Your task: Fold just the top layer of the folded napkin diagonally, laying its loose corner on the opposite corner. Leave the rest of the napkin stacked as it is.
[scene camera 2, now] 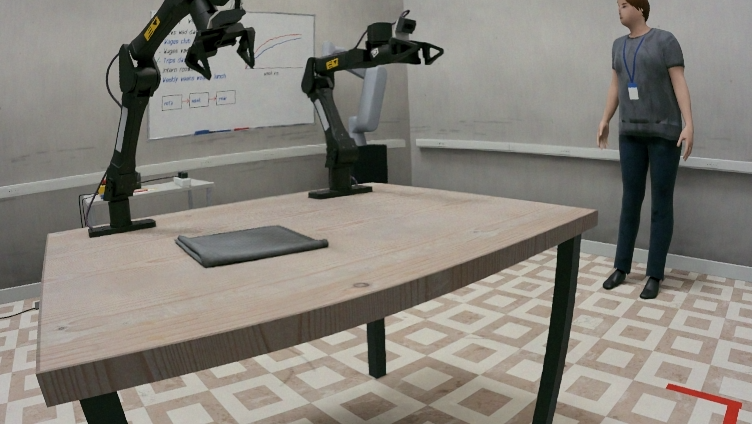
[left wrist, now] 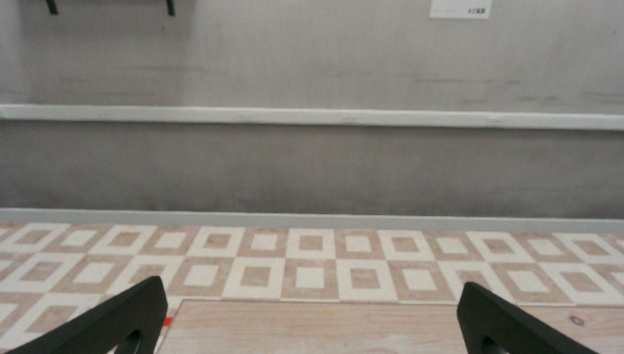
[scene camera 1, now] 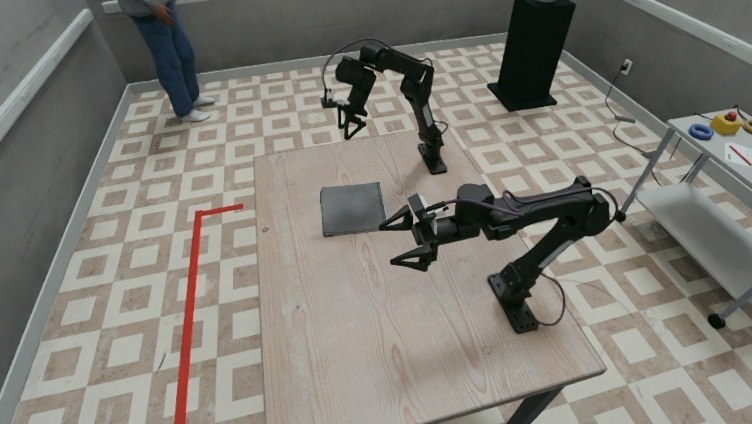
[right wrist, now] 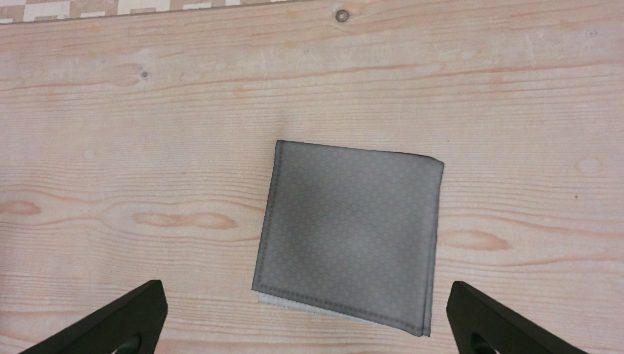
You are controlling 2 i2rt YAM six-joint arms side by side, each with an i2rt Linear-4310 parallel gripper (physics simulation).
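The grey folded napkin point(scene camera 1: 352, 208) point(scene camera 2: 252, 246) point(right wrist: 350, 230) lies flat as a near-square stack on the table. In the right wrist view a pale strip of a lower layer point(right wrist: 285, 300) shows along its lower edge, toward the lower left corner. My right gripper point(scene camera 1: 344, 132) point(scene camera 2: 230, 73) point(right wrist: 307, 293) is open and empty, raised high and tilted down, with the napkin in its wrist view. My left gripper point(scene camera 1: 386, 244) point(scene camera 2: 434, 56) point(left wrist: 312, 294) is open and empty, held level above the table. The napkin does not show in the left wrist view.
The wooden table point(scene camera 1: 342, 326) point(scene camera 2: 421, 237) point(left wrist: 310, 325) point(right wrist: 125, 125) bears both arm bases. A wheeled cart point(scene camera 1: 679, 210) stands on the floor at the right in scene camera 1. People stand beyond the table in both scene views. A black pedestal point(scene camera 1: 534, 52) stands behind.
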